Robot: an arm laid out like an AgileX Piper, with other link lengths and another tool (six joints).
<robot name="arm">
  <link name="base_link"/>
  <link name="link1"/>
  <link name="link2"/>
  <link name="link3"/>
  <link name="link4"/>
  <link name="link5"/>
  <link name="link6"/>
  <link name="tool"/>
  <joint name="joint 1" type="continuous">
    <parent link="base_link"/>
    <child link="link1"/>
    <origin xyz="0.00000 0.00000 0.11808"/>
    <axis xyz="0 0 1"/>
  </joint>
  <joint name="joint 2" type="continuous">
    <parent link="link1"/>
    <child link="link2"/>
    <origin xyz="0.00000 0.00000 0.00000" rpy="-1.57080 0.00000 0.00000"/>
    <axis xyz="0 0 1"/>
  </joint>
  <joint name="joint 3" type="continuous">
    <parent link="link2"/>
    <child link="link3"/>
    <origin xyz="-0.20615 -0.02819 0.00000"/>
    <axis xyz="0 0 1"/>
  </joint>
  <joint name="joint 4" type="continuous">
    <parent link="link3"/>
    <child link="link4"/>
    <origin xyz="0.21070 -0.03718 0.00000" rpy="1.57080 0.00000 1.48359"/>
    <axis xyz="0 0 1"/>
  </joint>
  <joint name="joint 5" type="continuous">
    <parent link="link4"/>
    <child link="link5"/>
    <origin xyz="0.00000 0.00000 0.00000" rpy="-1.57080 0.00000 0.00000"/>
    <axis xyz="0 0 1"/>
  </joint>
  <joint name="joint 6" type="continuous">
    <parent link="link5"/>
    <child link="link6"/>
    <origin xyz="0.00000 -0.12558 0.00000" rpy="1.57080 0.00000 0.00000"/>
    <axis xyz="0 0 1"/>
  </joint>
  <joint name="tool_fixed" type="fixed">
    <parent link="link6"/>
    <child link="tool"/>
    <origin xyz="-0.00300 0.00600 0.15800" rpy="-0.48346 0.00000 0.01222"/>
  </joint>
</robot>
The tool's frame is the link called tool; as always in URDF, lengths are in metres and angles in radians. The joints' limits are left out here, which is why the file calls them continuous.
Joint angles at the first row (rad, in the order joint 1, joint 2, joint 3, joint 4, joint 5, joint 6):
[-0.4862 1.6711 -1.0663 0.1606 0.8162 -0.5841]
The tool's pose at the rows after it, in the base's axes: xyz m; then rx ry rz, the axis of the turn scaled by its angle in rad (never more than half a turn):
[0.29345, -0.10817, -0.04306, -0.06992, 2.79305, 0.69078]
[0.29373, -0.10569, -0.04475, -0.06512, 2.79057, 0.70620]
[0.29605, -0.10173, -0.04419, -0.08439, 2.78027, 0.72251]
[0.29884, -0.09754, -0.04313, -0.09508, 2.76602, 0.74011]
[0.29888, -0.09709, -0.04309, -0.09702, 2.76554, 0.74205]
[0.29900, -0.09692, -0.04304, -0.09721, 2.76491, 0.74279]
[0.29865, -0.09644, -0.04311, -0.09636, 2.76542, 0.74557]
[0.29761, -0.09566, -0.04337, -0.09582, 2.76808, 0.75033]
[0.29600, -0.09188, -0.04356, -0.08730, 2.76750, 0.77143]
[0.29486, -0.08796, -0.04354, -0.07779, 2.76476, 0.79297]
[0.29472, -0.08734, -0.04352, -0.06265, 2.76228, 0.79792]
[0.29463, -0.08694, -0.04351, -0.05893, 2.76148, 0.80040]
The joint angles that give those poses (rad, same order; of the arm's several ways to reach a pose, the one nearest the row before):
[-0.4862 1.6773 -1.0663 0.1695 0.8162 -0.5841]
[-0.4862 1.6846 -1.0671 0.1807 0.8171 -0.5883]
[-0.4862 1.6856 -1.0671 0.2034 0.8171 -0.6139]
[-0.4862 1.6856 -1.0671 0.2283 0.8171 -0.6343]
[-0.4862 1.6855 -1.0671 0.2302 0.8178 -0.6367]
[-0.4862 1.6856 -1.0671 0.2312 0.8178 -0.6373]
[-0.4862 1.6856 -1.0671 0.2321 0.8199 -0.6373]
[-0.4862 1.6856 -1.0671 0.2321 0.8246 -0.6373]
[-0.4862 1.6855 -1.0671 0.2421 0.8372 -0.6373]
[-0.4862 1.6855 -1.0671 0.2538 0.8487 -0.6373]
[-0.4862 1.6856 -1.0671 0.2557 0.8507 -0.6277]
[-0.4862 1.6856 -1.0671 0.2570 0.8518 -0.6258]

